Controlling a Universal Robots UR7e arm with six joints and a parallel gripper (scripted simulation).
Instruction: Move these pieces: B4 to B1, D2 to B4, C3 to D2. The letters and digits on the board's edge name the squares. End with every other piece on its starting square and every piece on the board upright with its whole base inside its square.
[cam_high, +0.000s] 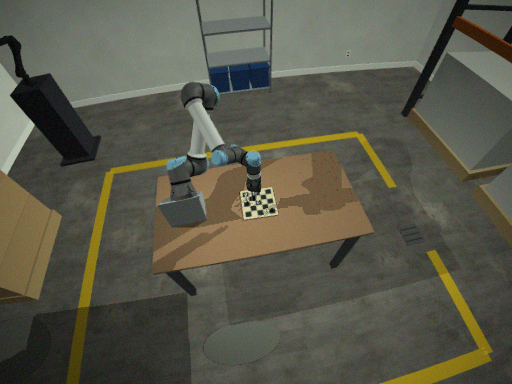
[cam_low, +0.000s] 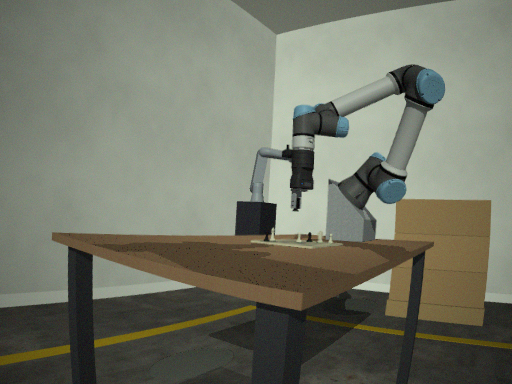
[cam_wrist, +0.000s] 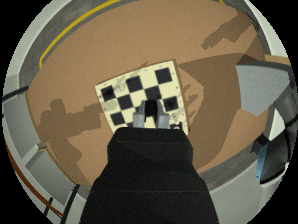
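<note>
Right now my hand is 13 cm above the chessboard, 4 cm to the right of it and 3 cm short of it. The rest, counted from my hand: black piece (1 cm below); then white piece (11 cm below, 8 cm to the left, 4 cm behind).
</note>
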